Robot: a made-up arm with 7 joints.
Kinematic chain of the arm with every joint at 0, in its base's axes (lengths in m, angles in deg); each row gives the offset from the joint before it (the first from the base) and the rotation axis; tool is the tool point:
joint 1: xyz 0 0.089 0 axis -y
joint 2: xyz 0 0.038 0 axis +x
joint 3: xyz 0 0 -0.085 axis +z
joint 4: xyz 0 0 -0.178 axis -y
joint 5: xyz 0 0 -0.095 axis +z
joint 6: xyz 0 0 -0.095 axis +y
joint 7: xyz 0 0 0 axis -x
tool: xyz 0 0 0
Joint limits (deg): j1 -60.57..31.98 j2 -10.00..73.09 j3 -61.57..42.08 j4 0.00..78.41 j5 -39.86..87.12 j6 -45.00..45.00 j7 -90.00..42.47
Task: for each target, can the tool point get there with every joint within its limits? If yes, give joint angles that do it. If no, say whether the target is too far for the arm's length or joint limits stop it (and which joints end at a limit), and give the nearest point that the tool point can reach.
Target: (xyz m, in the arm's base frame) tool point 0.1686 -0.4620 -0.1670
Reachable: no: too far | nearest point 0.2007 -0.0865 -0.1988 | short by 0.378 m
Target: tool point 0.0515 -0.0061 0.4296
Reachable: no: joint limits stop it (at a limit: joint 1, joint 2, joint 3, joint 4) | nearest point 0.1004 0.4514 0.1001 | short by 0.566 m
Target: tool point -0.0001 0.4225 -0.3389
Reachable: yes | joints -7.81 42.33 -9.42 14.19 -1.80 11.40 -59.50
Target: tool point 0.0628 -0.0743 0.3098
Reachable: no: joint limits stop it (at a limit: joint 1, joint 2, joint 4) | nearest point 0.2509 -0.0607 -0.1649 | short by 0.511 m
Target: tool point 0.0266 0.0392 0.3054
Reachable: no: joint limits stop it (at a limit: joint 1, joint 2, joint 3, joint 4) | nearest point 0.1004 0.4514 0.1001 | short by 0.466 m
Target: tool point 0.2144 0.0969 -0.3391
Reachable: yes | joints 17.69 13.42 -49.71 55.49 -15.68 -33.87 -16.10
